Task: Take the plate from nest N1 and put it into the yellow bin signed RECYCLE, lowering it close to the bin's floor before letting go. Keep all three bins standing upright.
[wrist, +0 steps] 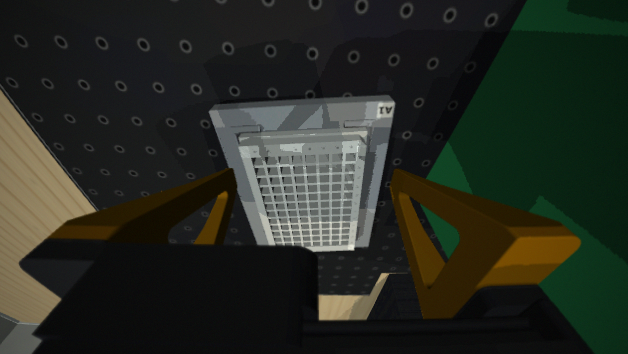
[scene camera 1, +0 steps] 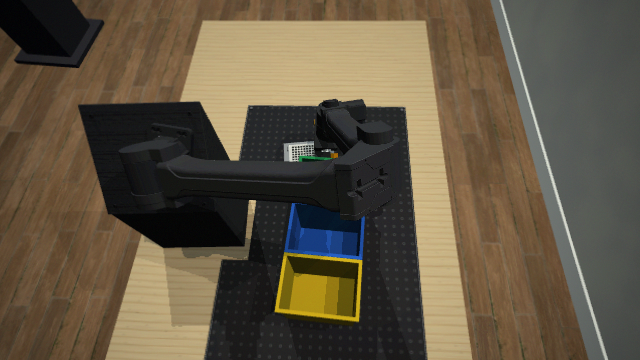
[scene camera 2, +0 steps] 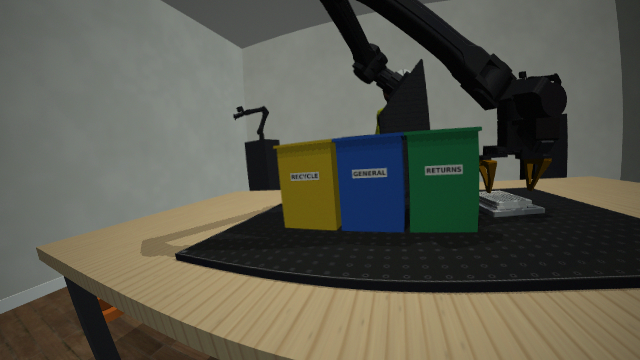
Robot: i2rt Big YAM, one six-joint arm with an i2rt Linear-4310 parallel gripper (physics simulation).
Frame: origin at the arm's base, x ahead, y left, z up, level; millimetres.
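Seen in the pictures: gripper, fingertip midpoint: [wrist: 313, 177] [scene camera 1: 324, 151] [scene camera 2: 509, 191]; arm's base, link origin: [scene camera 1: 172, 154] [scene camera 2: 400, 89].
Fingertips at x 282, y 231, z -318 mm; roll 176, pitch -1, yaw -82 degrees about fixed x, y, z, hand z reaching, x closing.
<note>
Pixels of each thing's top centre, then the offset from my fingertips to it. Level surfaces: height alone.
- white gridded plate, top centre: [wrist: 308, 209] [scene camera 2: 499, 196] [scene camera 1: 308, 154] dx -50, dy -3, dz -20 mm
- grey nest, top centre: [wrist: 308, 199] [scene camera 2: 498, 200] dx -50, dy -3, dz -31 mm
- yellow RECYCLE bin, top centre: [scene camera 1: 319, 285] [scene camera 2: 317, 143] dx +41, dy -425, dz +134 mm
- blue GENERAL bin, top centre: [scene camera 2: 373, 137] [scene camera 1: 325, 228] dx +40, dy -295, dz +134 mm
- green RETURNS bin, top centre: [scene camera 2: 435, 133] dx +39, dy -164, dz +134 mm
- black perforated board, surface height: dz -46 mm
The white gridded plate [scene camera 1: 304, 150] [scene camera 2: 506, 199] [wrist: 306, 200] lies flat in a grey nest [scene camera 2: 525, 212] [wrist: 300, 116]; a label at the nest's corner reads A1. My gripper [scene camera 2: 509, 190] [wrist: 313, 177] is open and empty, pointing down above the plate, with its orange fingertips apart on either side of it in the wrist view. The arm hides part of the plate's surroundings in scene camera 1. The yellow RECYCLE bin [scene camera 1: 322, 316] [scene camera 2: 311, 202] stands upright, and its inside shows in scene camera 1. No N1 sign is readable.
The blue GENERAL bin [scene camera 1: 361, 240] [scene camera 2: 372, 202] and green RETURNS bin [scene camera 2: 443, 202] [wrist: 550, 125] stand upright in a row with the yellow one. The green bin is nearest the nest. A black perforated board [scene camera 1: 395, 300] [scene camera 2: 320, 265] lies under them. The arm's upper links stretch above the bins.
</note>
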